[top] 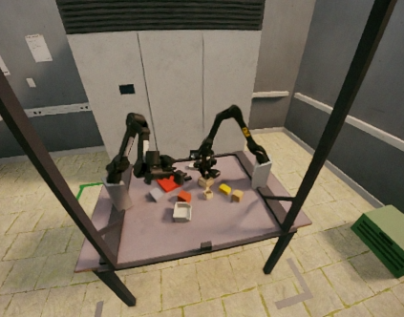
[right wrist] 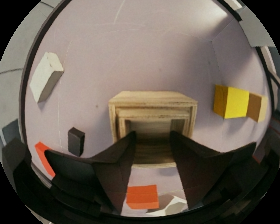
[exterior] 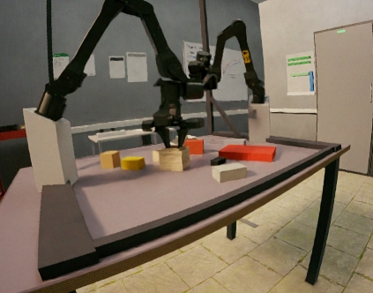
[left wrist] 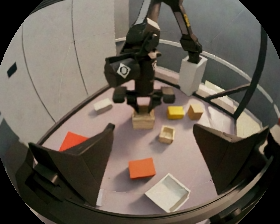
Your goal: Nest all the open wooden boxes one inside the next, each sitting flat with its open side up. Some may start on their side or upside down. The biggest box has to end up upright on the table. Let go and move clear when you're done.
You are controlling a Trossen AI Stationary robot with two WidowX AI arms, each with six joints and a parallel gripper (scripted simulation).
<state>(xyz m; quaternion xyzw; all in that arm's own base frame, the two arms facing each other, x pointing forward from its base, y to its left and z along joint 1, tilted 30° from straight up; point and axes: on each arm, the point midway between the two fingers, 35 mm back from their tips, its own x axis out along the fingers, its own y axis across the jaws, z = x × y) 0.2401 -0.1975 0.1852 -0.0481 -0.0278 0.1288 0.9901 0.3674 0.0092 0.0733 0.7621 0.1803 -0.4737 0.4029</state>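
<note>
Right now the small open wooden box is 110 mm behind my right hand, 70 mm below it and 10 mm to the left of it. From my right hand the other things lie so: orange block: 160 mm to the left, 110 mm behind, 60 mm below; pale block: 190 mm ahead, 70 mm below, 50 mm to the left; small black block: 110 mm to the left, 80 mm below, 70 mm ahead.
</note>
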